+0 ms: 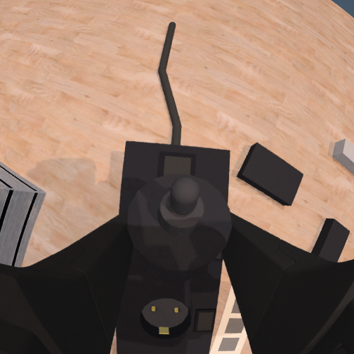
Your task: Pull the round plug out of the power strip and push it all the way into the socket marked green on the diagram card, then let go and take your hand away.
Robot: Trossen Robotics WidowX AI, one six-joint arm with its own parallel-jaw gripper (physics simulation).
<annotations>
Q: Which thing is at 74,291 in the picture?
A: My gripper.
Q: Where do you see a black block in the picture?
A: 265,171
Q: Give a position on a black power strip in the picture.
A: At 196,298
</annotations>
